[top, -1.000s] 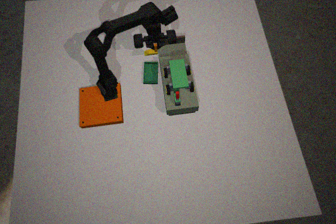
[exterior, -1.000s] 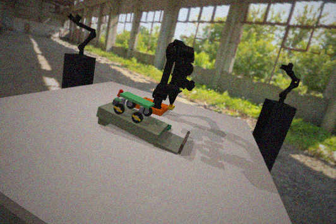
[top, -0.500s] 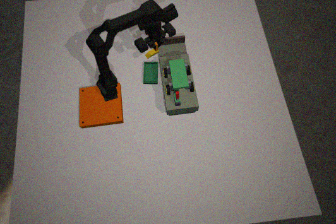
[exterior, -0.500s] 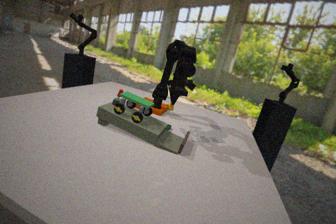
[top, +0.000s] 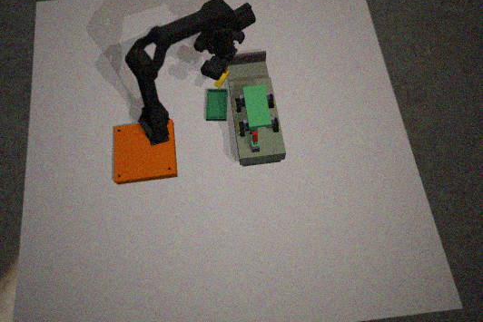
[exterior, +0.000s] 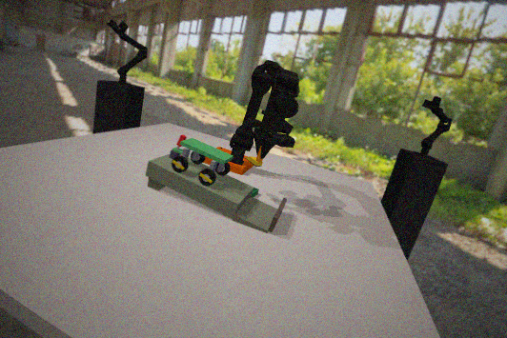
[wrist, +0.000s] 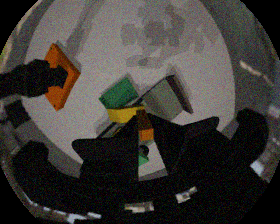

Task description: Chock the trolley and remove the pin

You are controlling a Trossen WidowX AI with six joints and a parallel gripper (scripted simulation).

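The yellow chock lies 10 mm behind my gripper tip, 20 mm to the right of it and 10 mm below it. The rest, counted from my gripper tip: green trolley (60 mm ahead, 160 mm to the right, 40 mm below); then green tray (50 mm behind, 50 mm to the right, 160 mm below); then dark end wall (100 mm ahead, 90 mm to the left, 120 mm below).
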